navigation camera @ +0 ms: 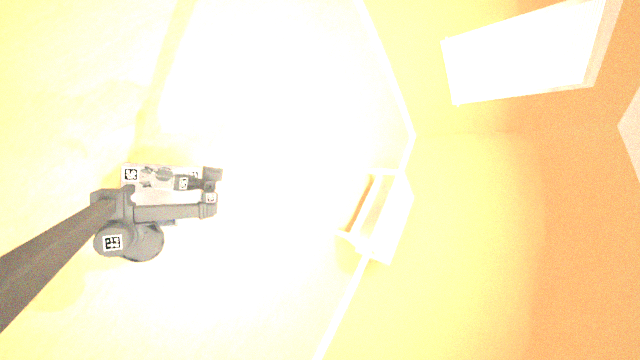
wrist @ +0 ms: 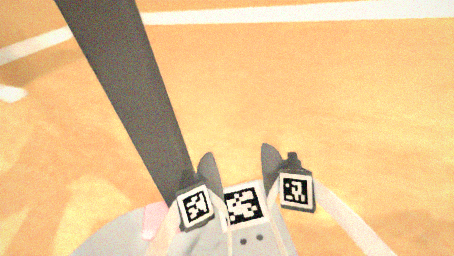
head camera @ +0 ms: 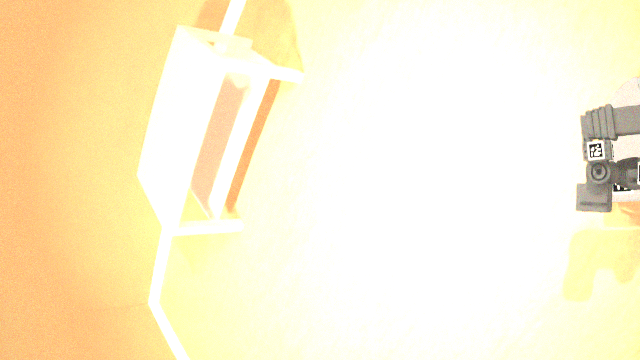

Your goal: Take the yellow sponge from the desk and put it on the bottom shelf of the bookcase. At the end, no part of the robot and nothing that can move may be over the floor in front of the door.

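Seen in the pictures: gripper, fingertip midpoint: [navigation camera: 140,176]; robot's base, origin of the base link: [navigation camera: 164,173].
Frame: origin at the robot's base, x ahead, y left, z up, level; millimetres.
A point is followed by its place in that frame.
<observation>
A white shelf unit, which looks like the bookcase [head camera: 175,125] {x -370, y -1842, z 450 mm} [navigation camera: 392,215] {x -332, y -1797, z 451 mm}, stands against the wall, left of centre in the head view and right of centre in the navigation view. Its shaded openings face the room; strong glare hides the detail of its bottom shelf. My gripper [wrist: 239,165] {x -1, y 84, z 289 mm} is open in the wrist view, with its fingers apart and nothing between them. The arm is drawn in near the base, and the bookcase is well away from the gripper. The yellow sponge, the desk and the door cannot be made out in these views.
The robot's dark mast [navigation camera: 55,255] {x -60, y 116, z 916 mm} [wrist: 125,90] crosses the navigation and wrist views. A white skirting strip [head camera: 156,270] {x 493, y -3123, z 74 mm} [navigation camera: 387,70] {x 1555, y -2313, z 35 mm} runs along the walls and meets at a corner beside the bookcase. A white panel [navigation camera: 520,57] {x 1403, y -2535, z 1482 mm} is on the wall at upper right in the navigation view.
</observation>
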